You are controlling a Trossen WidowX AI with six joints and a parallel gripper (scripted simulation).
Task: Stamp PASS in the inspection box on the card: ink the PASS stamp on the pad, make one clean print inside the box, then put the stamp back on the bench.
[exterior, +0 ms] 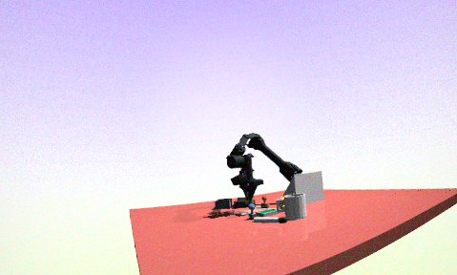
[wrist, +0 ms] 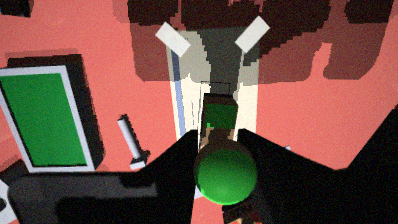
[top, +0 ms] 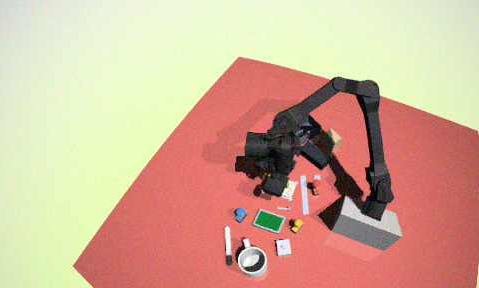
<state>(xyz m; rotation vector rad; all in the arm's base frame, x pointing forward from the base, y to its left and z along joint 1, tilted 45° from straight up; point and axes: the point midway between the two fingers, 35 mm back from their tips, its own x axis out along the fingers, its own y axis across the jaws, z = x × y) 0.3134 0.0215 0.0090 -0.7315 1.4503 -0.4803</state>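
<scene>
Right now my gripper tip is 6 cm above the white card and 1 cm short of it. Round my gripper tip: red-topped stamp 10 cm behind, 5 cm to the right, 4 cm below; green stamp right at my gripper tip; grey ruler 8 cm behind, 5 cm below, 2 cm to the right.
</scene>
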